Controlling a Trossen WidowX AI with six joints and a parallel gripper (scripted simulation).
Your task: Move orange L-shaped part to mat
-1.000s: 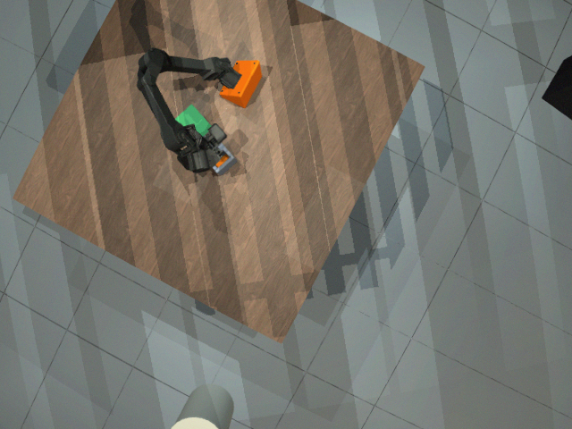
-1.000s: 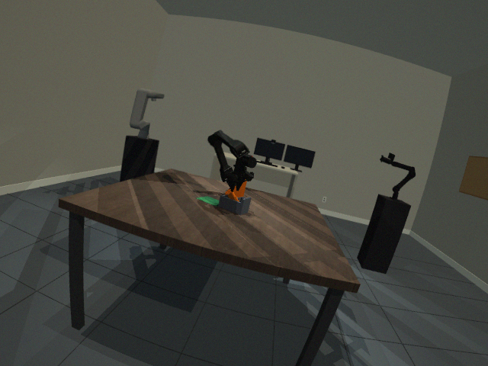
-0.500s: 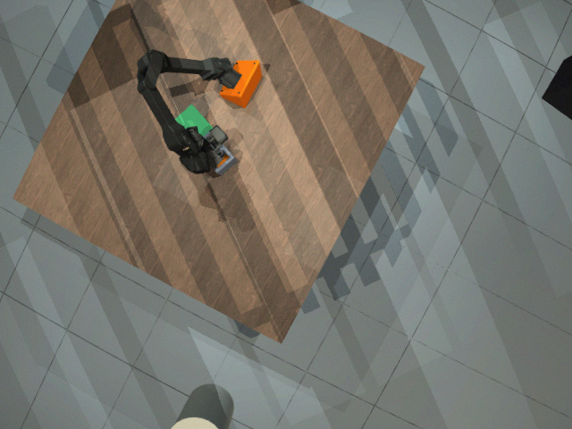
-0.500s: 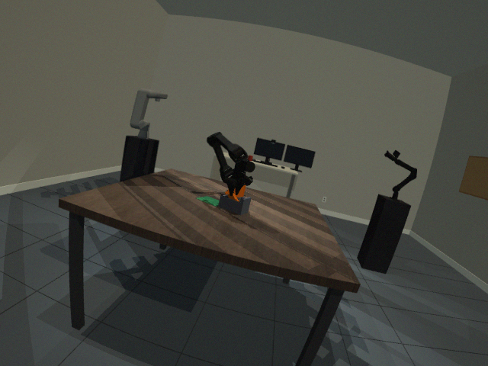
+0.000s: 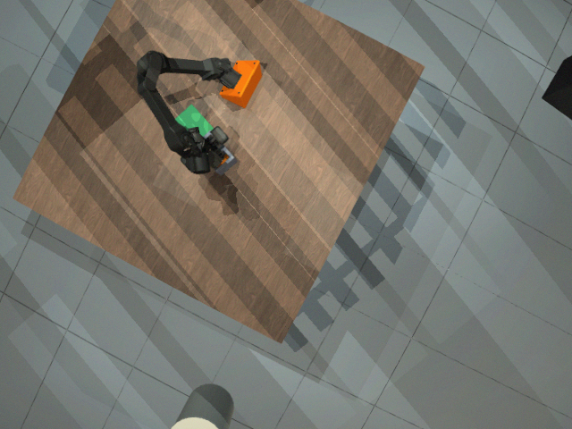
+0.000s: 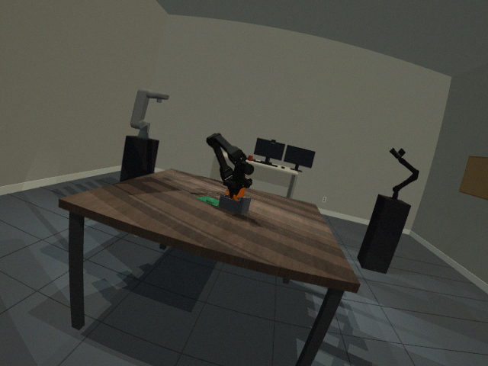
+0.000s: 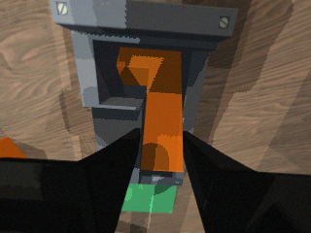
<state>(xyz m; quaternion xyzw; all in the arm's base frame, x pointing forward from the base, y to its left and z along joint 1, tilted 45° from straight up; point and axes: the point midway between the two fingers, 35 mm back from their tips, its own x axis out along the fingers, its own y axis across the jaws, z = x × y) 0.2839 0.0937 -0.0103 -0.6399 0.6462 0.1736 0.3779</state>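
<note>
The orange L-shaped part lies 10 mm behind my gripper tip, 30 mm to the left of it and 30 mm below it. From my gripper tip the other things lie so: green mat (50 mm behind, 140 mm to the right, 80 mm below); then tray (10 mm behind, 10 mm to the left, 80 mm below).
</note>
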